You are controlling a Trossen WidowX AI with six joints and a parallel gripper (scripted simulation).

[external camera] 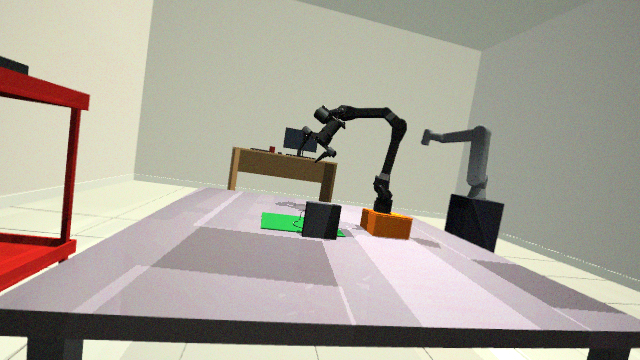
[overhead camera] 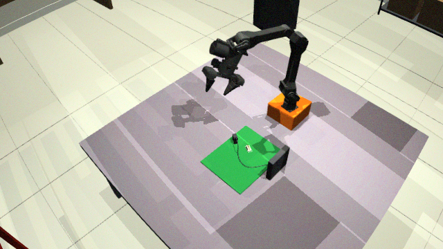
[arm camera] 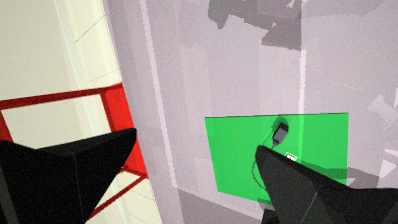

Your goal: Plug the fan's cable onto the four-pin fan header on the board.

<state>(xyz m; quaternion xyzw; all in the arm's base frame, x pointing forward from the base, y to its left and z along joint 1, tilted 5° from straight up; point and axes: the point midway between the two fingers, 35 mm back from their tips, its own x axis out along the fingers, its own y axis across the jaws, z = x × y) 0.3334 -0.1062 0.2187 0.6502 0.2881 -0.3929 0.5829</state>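
The black fan plug is 250 mm below my gripper tip, 80 mm to the left of it and 40 mm behind it. Round my gripper tip: white four-pin header: 270 mm below, 160 mm to the left, 70 mm behind; then green board: 280 mm below, 180 mm to the left, 20 mm behind; then black fan: 320 mm to the left, 210 mm below, 90 mm behind.
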